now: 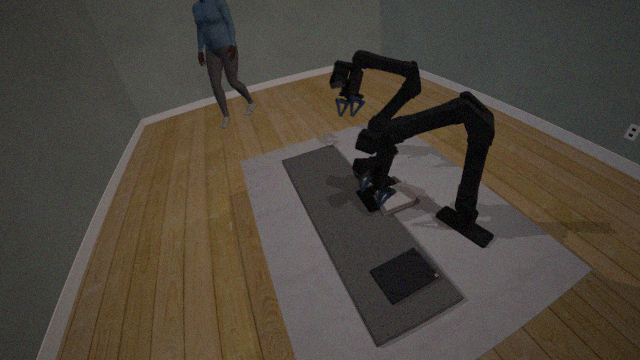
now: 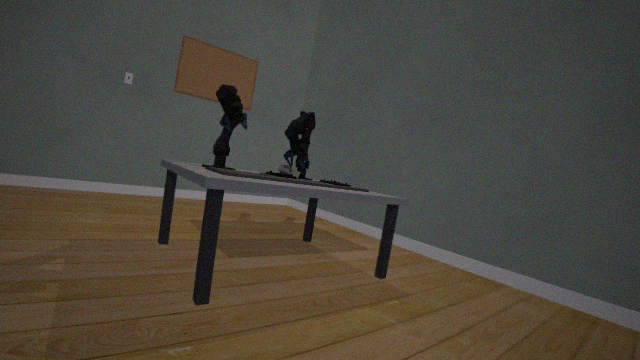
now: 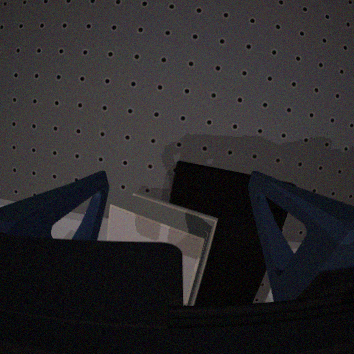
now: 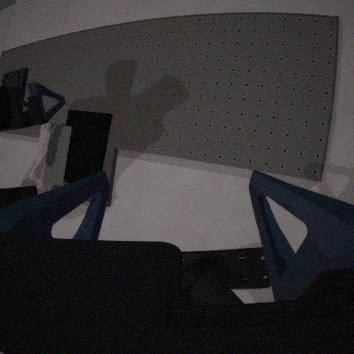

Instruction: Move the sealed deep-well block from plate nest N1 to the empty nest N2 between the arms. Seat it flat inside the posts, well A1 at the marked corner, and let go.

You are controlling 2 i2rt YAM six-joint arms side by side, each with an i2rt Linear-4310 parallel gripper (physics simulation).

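Pixels of known places: left gripper, fingertip midpoint: [image 1: 370, 199] [image 2: 297, 167] [image 3: 178, 178] [image 4: 47, 103]; right gripper, fingertip midpoint: [image 1: 345, 116] [image 2: 239, 130] [image 4: 178, 178]; left arm's base at its link origin: [image 1: 463, 226] [image 4: 17, 198]; right arm's base at its link origin: [image 4: 212, 268].
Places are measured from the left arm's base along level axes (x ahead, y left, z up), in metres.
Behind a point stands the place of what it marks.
The pale sealed block [image 1: 400, 201] {x 0.113, y -0.202, z 0.057 m} [image 2: 284, 169] {x 0.108, y -0.279, z 0.055 m} [image 3: 155, 222] {x 0.164, y -0.247, z 0.068 m} [image 4: 59, 155] {x 0.092, y -0.273, z 0.058 m} lies askew over part of black nest N2 [image 1: 368, 201] {x 0.173, y -0.304, z 0.025 m} [image 3: 225, 230] {x 0.128, y -0.308, z 0.025 m} [image 4: 89, 145] {x 0.109, y -0.327, z 0.025 m}, off to its robot side, and looks tilted. The bare part of N2 shows beside it. How its underside rests and well A1 are hidden. Nest N1 [image 1: 404, 276] {x 0.310, y -0.004, z 0.025 m} [image 2: 335, 183] {x 0.355, y -0.081, z 0.021 m} holds no block. My left gripper [image 1: 377, 189] {x 0.199, y -0.268, z 0.079 m} [image 2: 297, 161] {x 0.199, y -0.268, z 0.079 m} [image 3: 178, 178] {x 0.199, y -0.268, z 0.079 m} is open just above the block and N2, with nothing gripped. My right gripper [image 1: 348, 115] {x 0.028, y -0.590, z 0.229 m} [image 2: 234, 125] {x 0.028, y -0.590, z 0.229 m} [image 4: 178, 178] {x 0.028, y -0.590, z 0.229 m} is open and empty, high up and away from the block.
The perforated grey board [image 1: 330, 220] {x 0.332, y -0.334, z 0.013 m} [image 3: 90, 40] {x 0.324, y -0.198, z 0.013 m} [image 4: 240, 85] {x 0.174, y -0.636, z 0.013 m} runs along the white table [image 1: 270, 240] {x 0.546, y -0.411, z 0.000 m} [image 2: 300, 190] {x 0.534, y -0.597, z -0.013 m}. The left arm's base [image 1: 465, 226] {x 0.027, y 0.015, z 0.035 m} stands on the robot side. A person [image 1: 216, 40] stands beyond the table.
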